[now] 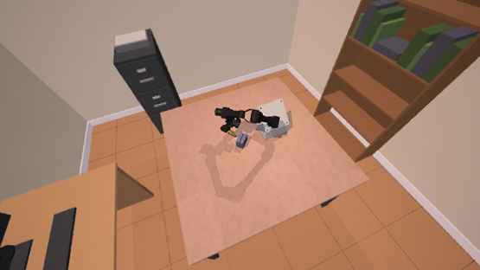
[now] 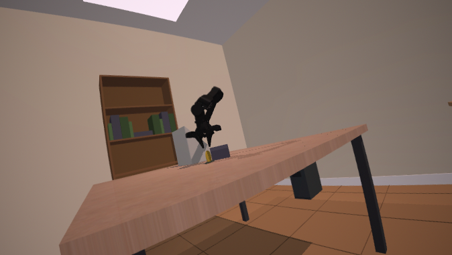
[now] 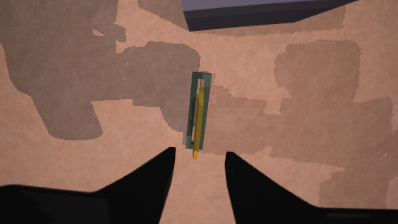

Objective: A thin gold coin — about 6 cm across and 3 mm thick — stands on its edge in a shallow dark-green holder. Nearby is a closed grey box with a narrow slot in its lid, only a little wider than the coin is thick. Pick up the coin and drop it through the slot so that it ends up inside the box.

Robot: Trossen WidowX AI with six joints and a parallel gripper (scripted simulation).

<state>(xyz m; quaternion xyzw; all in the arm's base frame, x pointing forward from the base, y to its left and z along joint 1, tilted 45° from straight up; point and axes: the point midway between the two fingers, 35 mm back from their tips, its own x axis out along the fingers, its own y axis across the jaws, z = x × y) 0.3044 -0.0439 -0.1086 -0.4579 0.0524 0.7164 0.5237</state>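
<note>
Now: gripper tip 50 mm above the gold coin.
</note>
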